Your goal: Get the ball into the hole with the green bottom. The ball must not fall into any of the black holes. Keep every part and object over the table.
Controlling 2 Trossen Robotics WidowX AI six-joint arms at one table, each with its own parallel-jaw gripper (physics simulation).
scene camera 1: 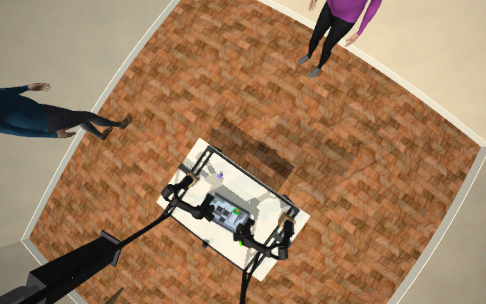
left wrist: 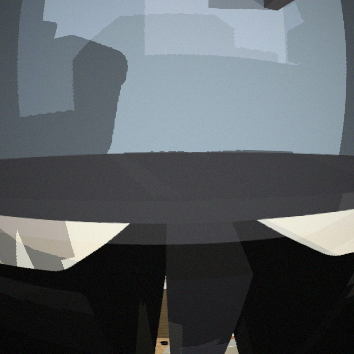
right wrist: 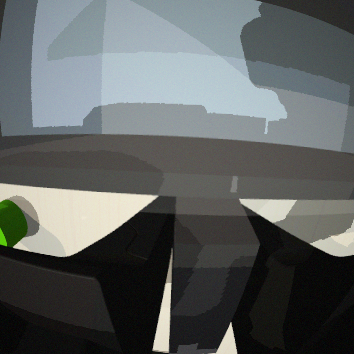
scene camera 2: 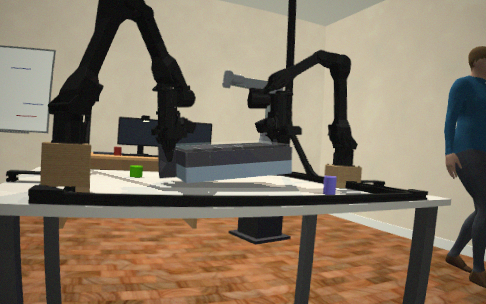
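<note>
The blue-grey maze box hangs above the table between the grippers, close to level. Its green patch lies toward the right of its floor, with dark openings left of it. A tiny orange spot seems to show at the green patch; it is too small to tell whether it is the ball. The ball does not show in the wrist views. My left gripper is shut on the box's end tab. My right gripper is shut on the opposite tab.
A green cylinder and a purple cylinder stand on the white table. A black frame rail runs along the table edge. People stand away from the table.
</note>
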